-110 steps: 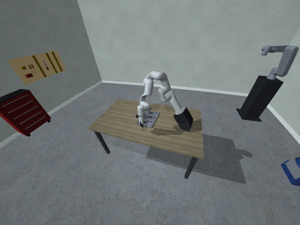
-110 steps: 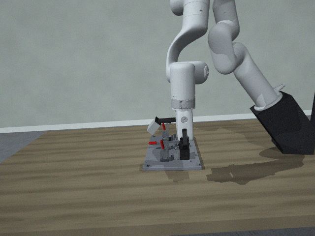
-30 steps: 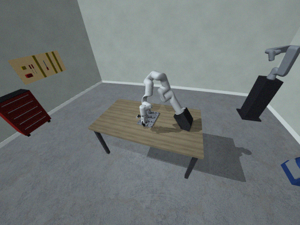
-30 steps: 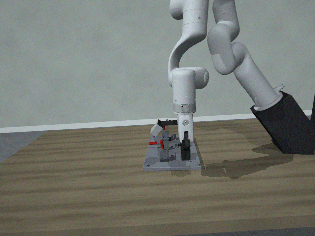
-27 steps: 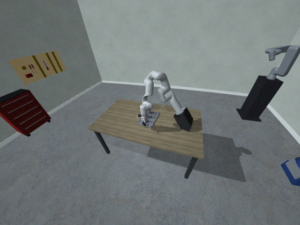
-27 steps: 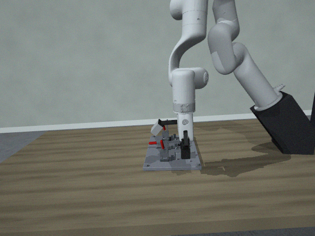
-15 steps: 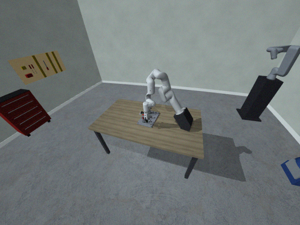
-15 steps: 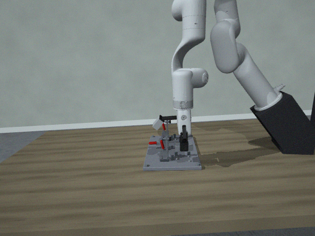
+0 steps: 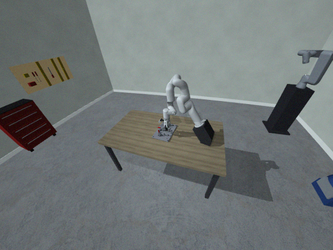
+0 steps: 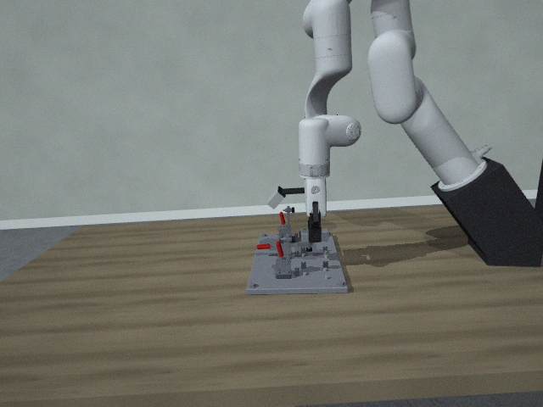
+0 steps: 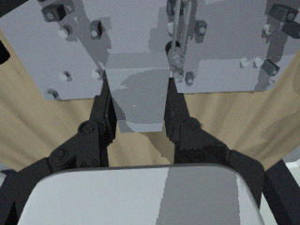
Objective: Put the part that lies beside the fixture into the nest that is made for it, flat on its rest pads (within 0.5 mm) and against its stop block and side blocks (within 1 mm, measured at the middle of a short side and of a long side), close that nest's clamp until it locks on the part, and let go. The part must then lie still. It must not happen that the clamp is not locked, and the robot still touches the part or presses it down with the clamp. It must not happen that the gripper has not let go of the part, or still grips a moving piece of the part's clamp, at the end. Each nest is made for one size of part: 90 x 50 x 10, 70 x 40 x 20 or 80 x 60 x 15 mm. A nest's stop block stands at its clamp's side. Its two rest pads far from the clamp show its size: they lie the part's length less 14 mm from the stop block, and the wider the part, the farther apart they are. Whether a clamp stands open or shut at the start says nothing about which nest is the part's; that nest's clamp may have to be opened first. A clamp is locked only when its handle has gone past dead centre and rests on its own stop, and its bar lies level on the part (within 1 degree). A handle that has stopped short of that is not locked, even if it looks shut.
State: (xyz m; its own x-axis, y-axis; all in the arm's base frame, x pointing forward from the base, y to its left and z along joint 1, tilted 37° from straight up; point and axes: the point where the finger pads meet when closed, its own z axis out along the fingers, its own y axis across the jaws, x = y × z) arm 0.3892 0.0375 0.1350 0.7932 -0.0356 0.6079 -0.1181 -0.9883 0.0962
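Right now the grey fixture plate is 90 mm below my hand, 50 mm ahead of it and 40 mm to the right of it. Also, from my hand: flat grey block (10 mm below).
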